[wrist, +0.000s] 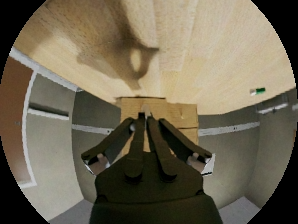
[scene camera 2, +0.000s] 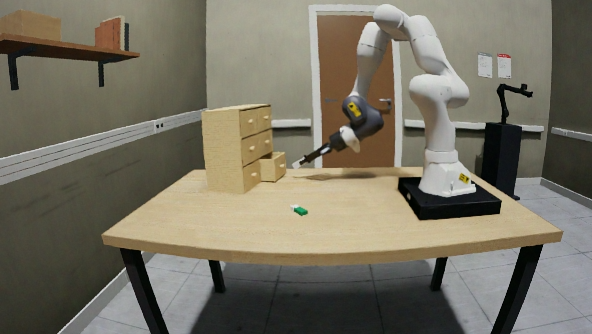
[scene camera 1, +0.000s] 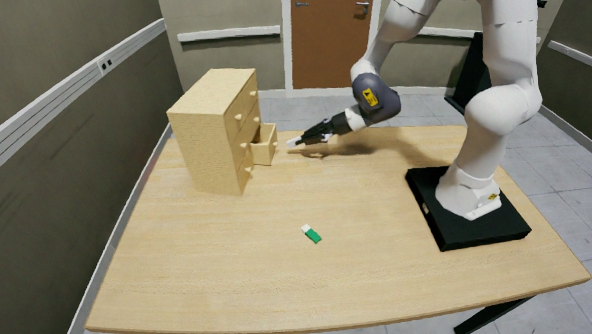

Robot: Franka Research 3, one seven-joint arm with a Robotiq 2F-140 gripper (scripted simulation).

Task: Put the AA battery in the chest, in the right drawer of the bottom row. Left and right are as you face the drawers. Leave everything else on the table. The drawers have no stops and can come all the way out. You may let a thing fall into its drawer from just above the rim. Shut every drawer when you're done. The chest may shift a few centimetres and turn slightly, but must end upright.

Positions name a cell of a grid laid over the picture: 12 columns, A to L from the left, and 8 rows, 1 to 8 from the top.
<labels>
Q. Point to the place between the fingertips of my gripper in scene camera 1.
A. F4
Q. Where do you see a wooden chest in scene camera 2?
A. At E4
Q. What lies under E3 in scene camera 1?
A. A wooden chest.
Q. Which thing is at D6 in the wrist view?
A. My gripper.
</labels>
